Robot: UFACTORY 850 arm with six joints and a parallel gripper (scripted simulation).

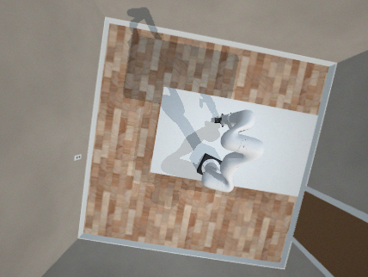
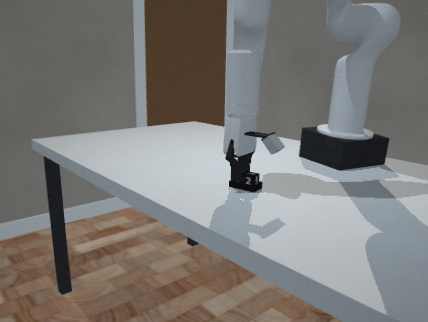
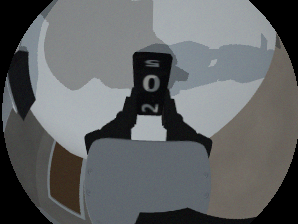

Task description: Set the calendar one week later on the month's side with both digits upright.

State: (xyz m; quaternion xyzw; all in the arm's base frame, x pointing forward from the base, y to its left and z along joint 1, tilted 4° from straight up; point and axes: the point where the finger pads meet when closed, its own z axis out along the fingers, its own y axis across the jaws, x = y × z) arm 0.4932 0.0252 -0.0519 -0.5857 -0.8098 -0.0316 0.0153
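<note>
Right now my hand is 30 mm above the black calendar tray, 20 mm to the right of it and 10 mm past it.
</note>
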